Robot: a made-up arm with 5 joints. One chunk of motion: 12 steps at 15 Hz.
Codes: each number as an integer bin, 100 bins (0 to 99) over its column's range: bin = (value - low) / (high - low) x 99, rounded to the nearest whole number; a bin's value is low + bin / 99 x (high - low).
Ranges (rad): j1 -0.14..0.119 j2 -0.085..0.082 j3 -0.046..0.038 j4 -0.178..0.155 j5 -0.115..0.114
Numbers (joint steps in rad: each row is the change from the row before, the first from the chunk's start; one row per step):
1: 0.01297 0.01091 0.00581 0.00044 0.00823
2: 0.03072 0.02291 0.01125 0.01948 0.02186
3: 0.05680 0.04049 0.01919 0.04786 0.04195
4: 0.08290 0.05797 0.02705 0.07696 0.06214
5: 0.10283 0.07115 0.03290 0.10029 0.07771
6: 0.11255 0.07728 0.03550 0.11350 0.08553
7: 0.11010 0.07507 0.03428 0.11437 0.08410
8: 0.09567 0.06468 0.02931 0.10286 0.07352
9: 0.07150 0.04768 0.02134 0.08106 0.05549
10: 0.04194 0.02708 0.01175 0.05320 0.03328
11: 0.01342 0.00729 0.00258 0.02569 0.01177
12: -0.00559 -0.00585 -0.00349 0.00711 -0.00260
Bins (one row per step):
1: 58 57 61 53 53
2: 65 64 67 59 59
3: 75 74 77 67 68
4: 85 85 86 76 77
5: 93 93 93 83 83
6: 97 96 96 87 87
7: 96 95 95 87 86
8: 90 89 89 83 81
9: 81 79 79 77 74
10: 70 66 68 69 64
11: 59 55 57 61 55
12: 51 47 50 55 49

